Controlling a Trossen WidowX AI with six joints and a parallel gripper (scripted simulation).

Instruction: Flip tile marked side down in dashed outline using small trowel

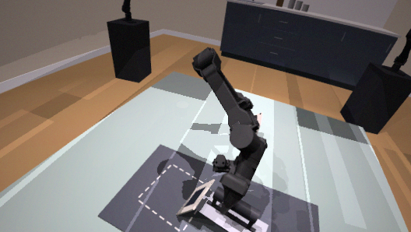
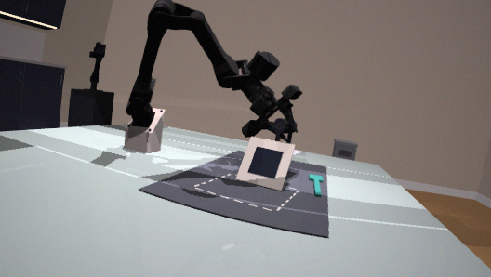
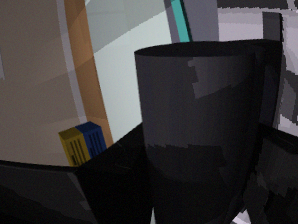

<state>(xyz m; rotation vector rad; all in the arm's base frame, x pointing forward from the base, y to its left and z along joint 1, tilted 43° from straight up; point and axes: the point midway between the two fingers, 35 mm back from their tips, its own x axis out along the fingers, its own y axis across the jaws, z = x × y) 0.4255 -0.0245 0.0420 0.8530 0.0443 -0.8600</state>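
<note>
My gripper tip is 8 cm to the left of the square peach tile, 6 cm above it and 5 cm past it. Round my gripper tip: trowel 3 cm behind, 1 cm to the left, 1 cm below; then dark mat 13 cm below, 5 cm behind, 1 cm to the right; then teal t-shaped piece 11 cm below, 9 cm ahead.
</note>
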